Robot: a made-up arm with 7 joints.
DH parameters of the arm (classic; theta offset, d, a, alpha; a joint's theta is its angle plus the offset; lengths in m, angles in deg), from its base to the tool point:
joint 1: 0 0.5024 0 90
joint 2: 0 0.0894 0 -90
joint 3: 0 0.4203 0.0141 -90
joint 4: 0 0.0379 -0.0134 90
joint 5: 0 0.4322 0 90
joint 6: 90 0.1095 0.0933 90
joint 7: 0 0.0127 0 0
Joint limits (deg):
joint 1: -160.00..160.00
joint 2: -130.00..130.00
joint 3: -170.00..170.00
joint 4: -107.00..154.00
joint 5: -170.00..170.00
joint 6: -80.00..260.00
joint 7: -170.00..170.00
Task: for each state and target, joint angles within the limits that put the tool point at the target. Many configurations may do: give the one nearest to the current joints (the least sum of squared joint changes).
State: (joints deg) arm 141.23 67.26 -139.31 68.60 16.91 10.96 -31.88
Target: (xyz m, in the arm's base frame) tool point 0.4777 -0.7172 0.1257
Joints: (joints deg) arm 110.14 98.74 -139.90 28.89 7.31 13.98 -31.88
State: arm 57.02 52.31 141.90 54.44 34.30 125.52 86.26
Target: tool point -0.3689 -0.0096 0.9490
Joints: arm 51.81 15.88 119.21 77.56 41.52 138.96 86.26
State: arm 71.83 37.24 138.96 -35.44 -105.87 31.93 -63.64
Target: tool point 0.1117 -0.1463 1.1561
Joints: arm 52.09 56.10 170.00 -79.38 -74.00 1.33 -63.64
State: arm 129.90 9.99 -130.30 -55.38 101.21 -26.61 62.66
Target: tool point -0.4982 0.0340 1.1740
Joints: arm 155.72 -14.22 -122.40 -57.97 100.88 -20.78 62.66
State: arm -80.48 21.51 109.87 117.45 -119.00 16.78 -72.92
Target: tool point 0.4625 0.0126 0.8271
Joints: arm -97.08 1.04 87.20 111.93 -113.81 13.18 -72.92
